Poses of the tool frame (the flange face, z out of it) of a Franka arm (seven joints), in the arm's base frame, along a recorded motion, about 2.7 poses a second.
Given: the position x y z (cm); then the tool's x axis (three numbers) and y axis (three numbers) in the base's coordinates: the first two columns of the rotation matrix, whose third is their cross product.
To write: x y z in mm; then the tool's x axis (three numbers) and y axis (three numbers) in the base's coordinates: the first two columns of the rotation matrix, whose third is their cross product. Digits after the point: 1 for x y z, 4 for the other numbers.
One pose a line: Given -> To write
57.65 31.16 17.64 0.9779 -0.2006 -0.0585 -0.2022 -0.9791 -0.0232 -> 576.5 311.6 176.4 0.9779 -0.2006 -0.0585 -0.2022 -0.9791 -0.0232
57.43 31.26 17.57 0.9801 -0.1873 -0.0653 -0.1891 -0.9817 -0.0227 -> 574.3 312.6 175.7 0.9801 -0.1873 -0.0653 -0.1891 -0.9817 -0.0227
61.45 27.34 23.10 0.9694 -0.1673 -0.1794 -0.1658 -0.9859 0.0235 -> 614.5 273.4 231.0 0.9694 -0.1673 -0.1794 -0.1658 -0.9859 0.0235
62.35 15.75 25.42 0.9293 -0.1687 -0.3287 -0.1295 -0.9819 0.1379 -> 623.5 157.5 254.2 0.9293 -0.1687 -0.3287 -0.1295 -0.9819 0.1379
